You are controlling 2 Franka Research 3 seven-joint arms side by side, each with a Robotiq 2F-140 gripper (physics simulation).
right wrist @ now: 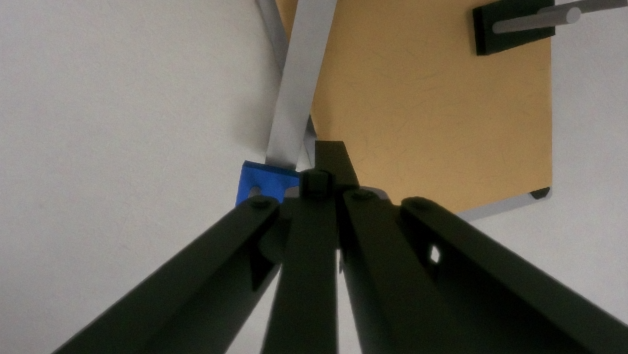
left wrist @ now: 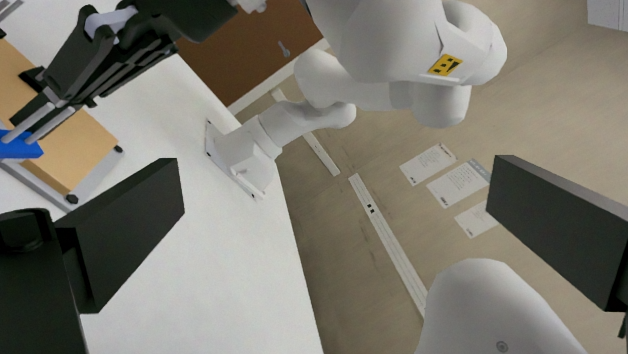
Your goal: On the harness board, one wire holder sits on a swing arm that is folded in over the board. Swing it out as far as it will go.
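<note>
The blue wire holder [left wrist: 21,148] [right wrist: 269,181] sits at the end of the grey swing arm [right wrist: 301,85]. In the right wrist view the arm crosses the left edge of the tan harness board [left wrist: 85,150] [right wrist: 430,125], and the holder shows over the white table beside the board. The holder's right part is hidden behind the fingers. My right gripper [right wrist: 328,163] is shut and empty, with its fingertips close beside the holder; whether they touch it I cannot tell. My left gripper [left wrist: 334,184] is open and empty, away from the board.
A black wire holder [left wrist: 32,77] [right wrist: 487,30] with grey pegs stands on the board near the edge across from the swing arm. A grey frame [left wrist: 95,175] [right wrist: 500,206] borders the board. The right arm's base [left wrist: 245,160] stands at the table's edge.
</note>
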